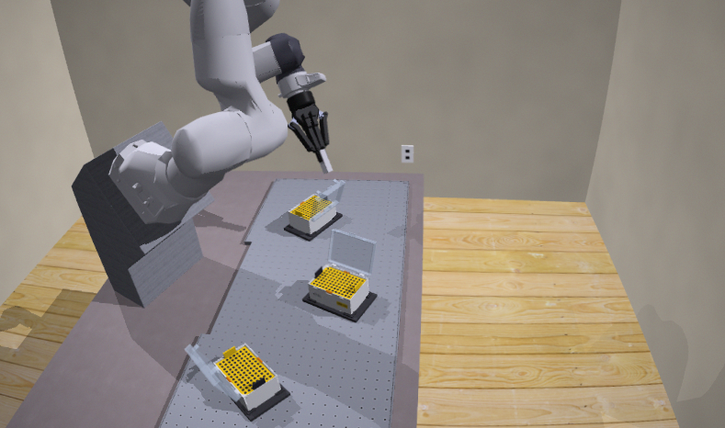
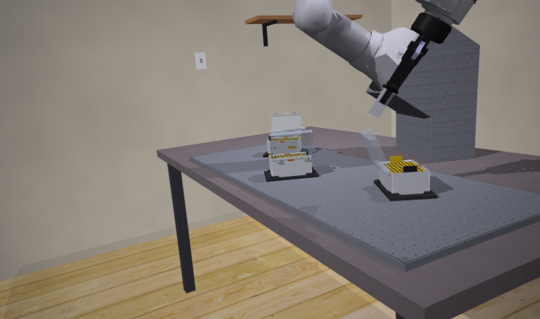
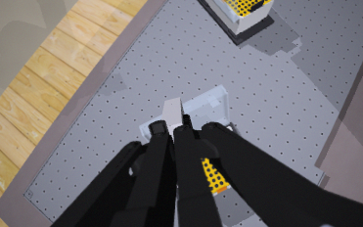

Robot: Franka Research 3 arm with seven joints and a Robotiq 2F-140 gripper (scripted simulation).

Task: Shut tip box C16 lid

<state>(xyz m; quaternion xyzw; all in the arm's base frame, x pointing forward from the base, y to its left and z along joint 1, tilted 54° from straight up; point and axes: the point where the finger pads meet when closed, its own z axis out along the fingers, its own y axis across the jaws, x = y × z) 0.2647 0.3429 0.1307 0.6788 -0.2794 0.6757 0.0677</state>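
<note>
Right now the tip box is 150 mm below my hand, 40 mm behind it and 10 mm to the left of it.
</note>
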